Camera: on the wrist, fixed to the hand. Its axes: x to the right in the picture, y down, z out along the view.
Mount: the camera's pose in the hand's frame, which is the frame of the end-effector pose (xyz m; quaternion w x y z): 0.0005 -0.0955 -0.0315 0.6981 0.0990 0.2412 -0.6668
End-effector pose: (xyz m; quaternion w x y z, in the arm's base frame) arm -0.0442 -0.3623 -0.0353 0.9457 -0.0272 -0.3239 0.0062
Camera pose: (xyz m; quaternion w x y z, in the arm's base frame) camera -0.0251 -0.4591 -0.0545 0.7452 0.2891 -0.0155 -0.6008
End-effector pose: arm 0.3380 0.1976 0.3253 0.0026 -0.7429 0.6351 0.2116
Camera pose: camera 0.4381 0.2070 0.3285 0.0633 -0.9929 -0.0304 -0.0961
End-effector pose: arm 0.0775 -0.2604 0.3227 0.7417 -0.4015 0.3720 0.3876
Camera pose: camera 0.1536 -0.3241 0.3390 0.7263 -0.5484 0.2093 -0.3577
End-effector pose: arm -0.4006 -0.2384 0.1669 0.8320 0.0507 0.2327 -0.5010
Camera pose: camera -0.4929 -0.2759 0.1530 0.1856 0.0834 0.3474 -0.9154
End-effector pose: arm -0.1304 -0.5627 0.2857 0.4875 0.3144 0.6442 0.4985
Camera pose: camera -0.1525 -0.6020 0.1958 0.4862 -0.2821 0.8263 0.0350
